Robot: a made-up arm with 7 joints. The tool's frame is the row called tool.
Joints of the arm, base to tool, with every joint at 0 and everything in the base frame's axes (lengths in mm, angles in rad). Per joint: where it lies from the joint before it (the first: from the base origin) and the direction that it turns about. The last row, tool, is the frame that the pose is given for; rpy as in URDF.
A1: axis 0.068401 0.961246 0.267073 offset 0 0 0
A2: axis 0.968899 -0.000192 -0.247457 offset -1 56 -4
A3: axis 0.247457 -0.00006 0.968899 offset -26 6 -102
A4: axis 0.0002 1 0.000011 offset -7 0 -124
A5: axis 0.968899 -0.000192 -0.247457 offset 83 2 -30
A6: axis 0.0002 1 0.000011 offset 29 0 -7
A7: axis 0.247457 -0.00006 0.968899 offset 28 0 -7
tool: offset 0 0 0 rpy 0 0.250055 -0.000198
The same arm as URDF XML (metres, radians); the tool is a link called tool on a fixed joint. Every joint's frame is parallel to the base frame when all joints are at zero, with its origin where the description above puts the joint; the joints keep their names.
<robot name="arm">
  <joint name="A1" type="continuous">
    <parent link="base_link"/>
    <child link="link1"/>
    <origin xyz="0.0000 0.0000 0.0000" rpy="0.0000 0.0000 0.0000"/>
    <axis xyz="0.068403 0.961235 0.26711"/>
  </joint>
  <joint name="A2" type="continuous">
    <parent link="link1"/>
    <child link="link2"/>
    <origin xyz="-0.0010 0.0560 -0.0040" rpy="0.0000 0.0000 0.0000"/>
    <axis xyz="0.968889 -0.0002 -0.247497"/>
  </joint>
  <joint name="A3" type="continuous">
    <parent link="link2"/>
    <child link="link3"/>
    <origin xyz="-0.0260 0.0060 -0.1020" rpy="0.0000 0.0000 0.0000"/>
    <axis xyz="0.247497 -0.0001 0.968889"/>
  </joint>
  <joint name="A4" type="continuous">
    <parent link="link3"/>
    <child link="link4"/>
    <origin xyz="-0.0070 0.0000 -0.1240" rpy="0.0000 0.0000 0.0000"/>
    <axis xyz="0.0002 1 0"/>
  </joint>
  <joint name="A5" type="continuous">
    <parent link="link4"/>
    <child link="link5"/>
    <origin xyz="0.0830 0.0020 -0.0300" rpy="0.0000 0.0000 0.0000"/>
    <axis xyz="0.968889 -0.0002 -0.247497"/>
  </joint>
  <joint name="A6" type="continuous">
    <parent link="link5"/>
    <child link="link6"/>
    <origin xyz="0.0290 0.0000 -0.0070" rpy="0.0000 0.0000 0.0000"/>
    <axis xyz="0.0002 1 0"/>
  </joint>
  <joint name="A7" type="continuous">
    <parent link="link6"/>
    <child link="link7"/>
    <origin xyz="0.0280 0.0000 -0.0070" rpy="0.0000 0.0000 0.0000"/>
    <axis xyz="0.247497 -0.0001 0.968889"/>
  </joint>
  <joint name="tool_fixed" type="fixed">
    <parent link="link7"/>
    <child link="tool"/>
    <origin xyz="0.0000 0.0000 0.0000" rpy="0.0000 0.2501 -0.0002"/>
  </joint>
  <link name="base_link"/>
  <link name="link1"/>
  <link name="link2"/>
  <link name="link3"/>
  <link name="link4"/>
  <link name="link5"/>
  <link name="link6"/>
  <link name="link7"/>
  <link name="tool"/>
</robot>

